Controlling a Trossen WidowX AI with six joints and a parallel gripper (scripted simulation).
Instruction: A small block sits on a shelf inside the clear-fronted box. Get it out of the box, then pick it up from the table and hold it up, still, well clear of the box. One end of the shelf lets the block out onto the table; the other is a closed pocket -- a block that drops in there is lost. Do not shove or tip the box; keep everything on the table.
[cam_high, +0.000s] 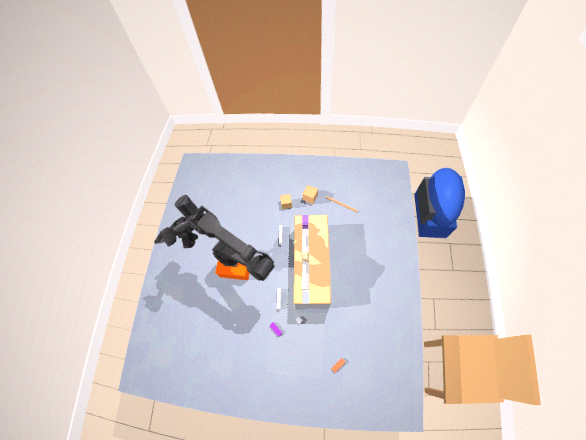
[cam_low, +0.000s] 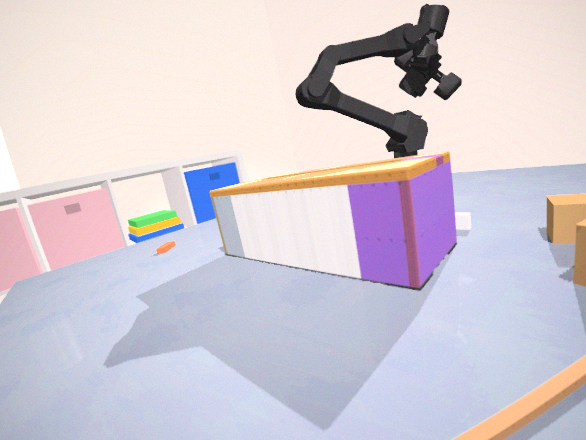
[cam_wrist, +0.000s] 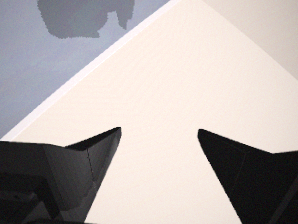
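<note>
Right now my gripper tip is 550 mm short of the long box and 240 mm above it. From my gripper tip the other things lie so: grey metal block: 530 mm ahead, 240 mm to the right, 290 mm below; then thin stick: 730 mm ahead, 320 mm to the left, 300 mm below; then tan block: 560 mm ahead, 20 mm to the left, 220 mm below.
</note>
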